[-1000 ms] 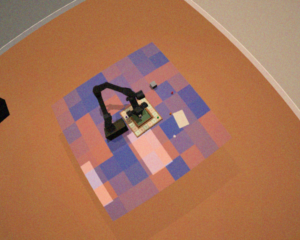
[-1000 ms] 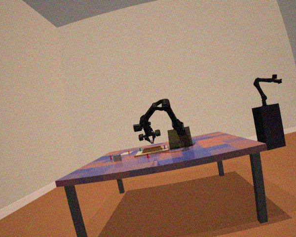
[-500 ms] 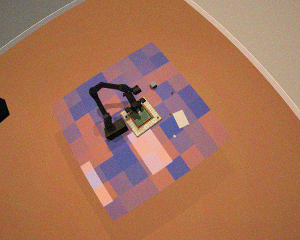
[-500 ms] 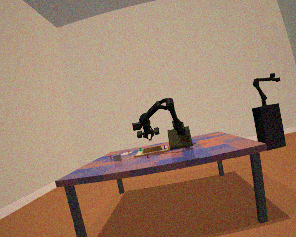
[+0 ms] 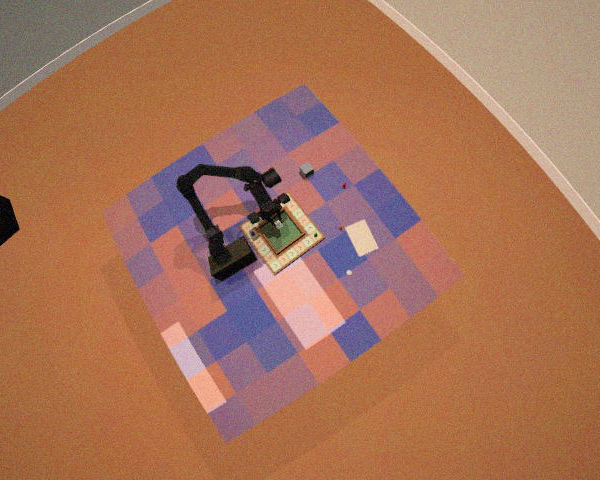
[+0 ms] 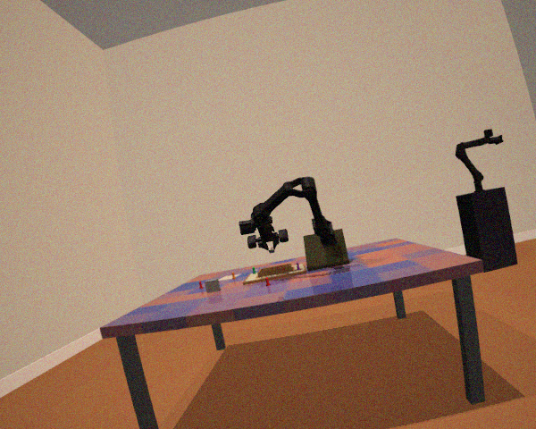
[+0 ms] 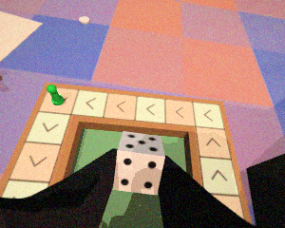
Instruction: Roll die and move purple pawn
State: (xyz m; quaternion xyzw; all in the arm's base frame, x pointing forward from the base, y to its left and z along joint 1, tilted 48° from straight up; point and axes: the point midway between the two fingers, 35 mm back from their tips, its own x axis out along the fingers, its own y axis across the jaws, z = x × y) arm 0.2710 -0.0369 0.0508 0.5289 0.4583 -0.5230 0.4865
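Right now my gripper tip is right at the white die. The rest, counted from my gripper tip: green tray 12 cm below; purple pawn 11 cm behind, 7 cm to the left, 10 cm below; green pawn 12 cm ahead, 11 cm to the right, 10 cm below.
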